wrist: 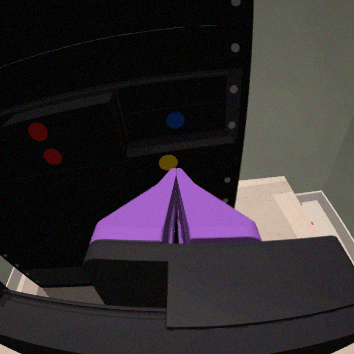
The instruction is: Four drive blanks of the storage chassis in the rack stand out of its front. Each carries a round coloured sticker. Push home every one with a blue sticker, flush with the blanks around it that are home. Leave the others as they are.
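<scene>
The black storage chassis fills the upper left of the wrist view. A blue sticker [175, 120] is on a dark blank at the right of the chassis; this blank looks set back behind the one below it. A yellow sticker [168, 162] is on the blank below, whose grey top face shows as a ledge. Two red stickers, an upper one [38, 131] and a lower one [52, 156], are at the left, below another grey ledge. My gripper [175, 176] is shut and empty, its purple tips appearing just below the yellow sticker. The dark blank edges are hard to make out.
The rack's right post [241, 107] carries a column of round grey screws. A grey-green wall [300, 90] is behind it. Pale blocks [260, 200] and a light tray-like rim [335, 215] lie low at the right. The gripper's dark body hides the lower middle.
</scene>
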